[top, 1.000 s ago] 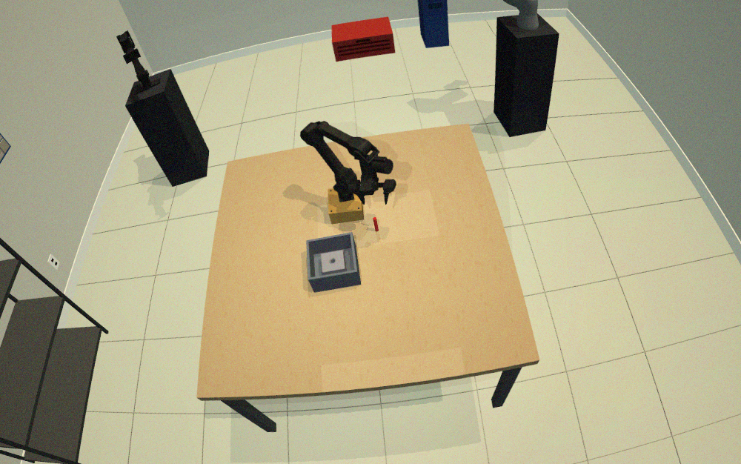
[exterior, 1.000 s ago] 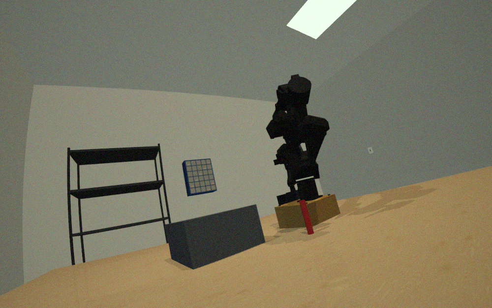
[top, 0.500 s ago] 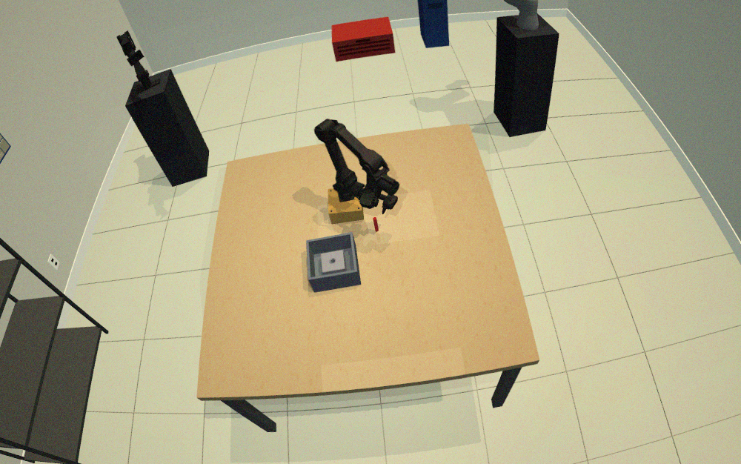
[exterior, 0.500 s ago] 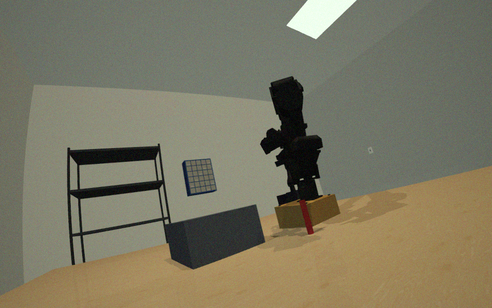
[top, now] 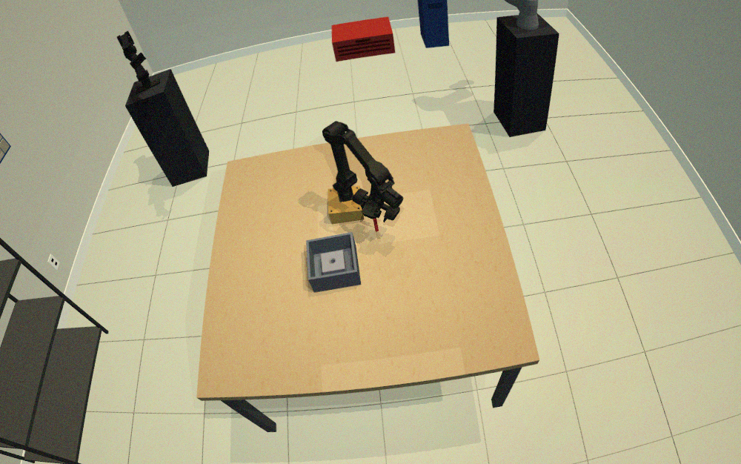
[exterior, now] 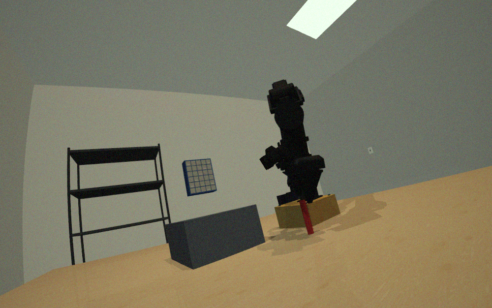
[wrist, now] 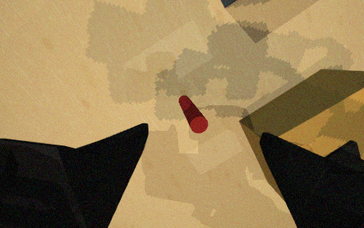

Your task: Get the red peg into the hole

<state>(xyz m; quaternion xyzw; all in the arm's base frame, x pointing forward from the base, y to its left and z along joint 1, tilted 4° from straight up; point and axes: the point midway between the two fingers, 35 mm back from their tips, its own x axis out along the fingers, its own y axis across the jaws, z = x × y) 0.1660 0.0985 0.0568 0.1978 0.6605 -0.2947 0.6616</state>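
My gripper tip is 1 cm short of the red peg and 4 cm above it. The rest, counted from my gripper tip: dark grey box: 15 cm ahead, 20 cm to the right, 5 cm below; light grey plate: 15 cm ahead, 20 cm to the right, 3 cm below.
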